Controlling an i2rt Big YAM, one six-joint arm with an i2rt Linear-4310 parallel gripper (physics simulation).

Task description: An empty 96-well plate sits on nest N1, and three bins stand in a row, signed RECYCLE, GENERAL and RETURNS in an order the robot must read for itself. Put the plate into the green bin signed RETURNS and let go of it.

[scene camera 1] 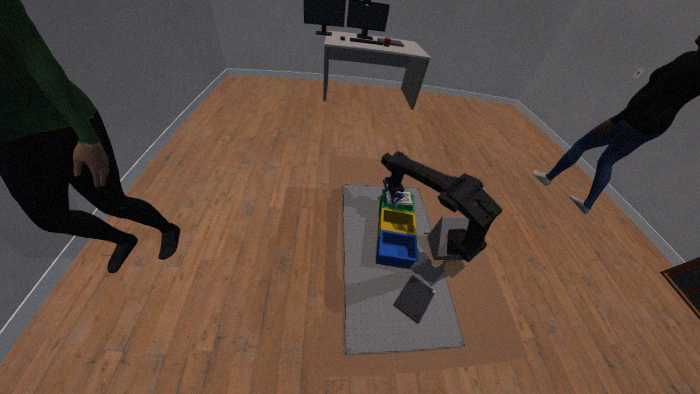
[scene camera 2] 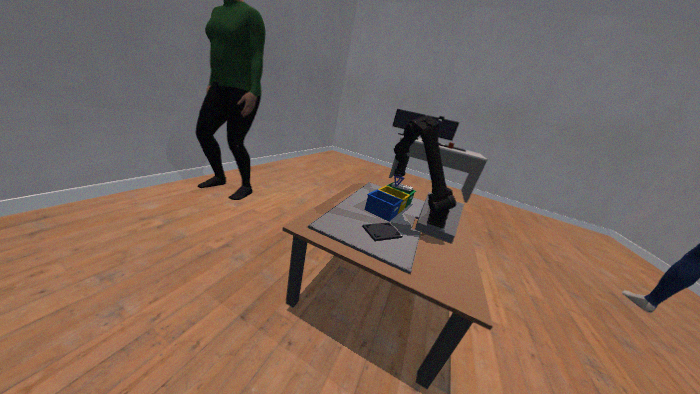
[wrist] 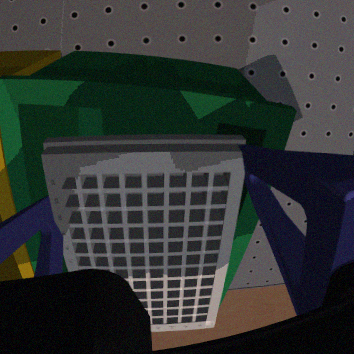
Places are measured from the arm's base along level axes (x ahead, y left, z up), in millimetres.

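Where they show: gripper, fingertip midpoint: (scene camera 1: 390, 197) (scene camera 2: 395, 185) (wrist: 142, 183); arm's base, origin of the base link: (scene camera 1: 455, 241) (scene camera 2: 437, 215).
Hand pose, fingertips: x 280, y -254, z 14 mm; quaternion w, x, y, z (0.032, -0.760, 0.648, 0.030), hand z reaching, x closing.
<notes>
Things, the pixels of their top centre, and the offset from my fingertips. Level surfaces: height alone.
- 96-well plate, middle of its top: (wrist: 144, 281) (scene camera 1: 399, 196) (scene camera 2: 402, 184) 43 mm back, 4 mm left, 21 mm up
- dark nest, middle of its top: (scene camera 1: 416, 297) (scene camera 2: 383, 229) 43 mm back, 474 mm left, 86 mm down
- grey perforated mat, its level: 104 mm down
My gripper (scene camera 1: 396, 196) (scene camera 2: 398, 181) (wrist: 142, 183) is shut on the 96-well plate (scene camera 1: 406, 198) (scene camera 2: 407, 188) (wrist: 155, 220), with one blue-violet finger at each side edge in the wrist view. The plate is over the green bin (scene camera 1: 398, 207) (scene camera 2: 412, 196) (wrist: 45, 92), near rim height; whether it touches the bin is unclear. The yellow bin (scene camera 1: 398, 222) (scene camera 2: 395, 192) (wrist: 30, 65) stands in the middle of the row, the blue bin (scene camera 1: 395, 260) (scene camera 2: 382, 206) at the other end. No sign lettering is legible. The dark nest (scene camera 1: 414, 300) (scene camera 2: 381, 231) holds no plate.
The bins and nest are on a grey perforated mat (scene camera 1: 370, 330) (scene camera 2: 345, 220). The arm's base stands on a grey block (scene camera 1: 438, 242) (scene camera 2: 450, 233) beside the bins. People stand at the left (scene camera 1: 30, 180) (scene camera 2: 232, 60) and right (scene camera 1: 655, 100). A desk (scene camera 1: 375, 47) (scene camera 2: 470, 151) stands behind.
</notes>
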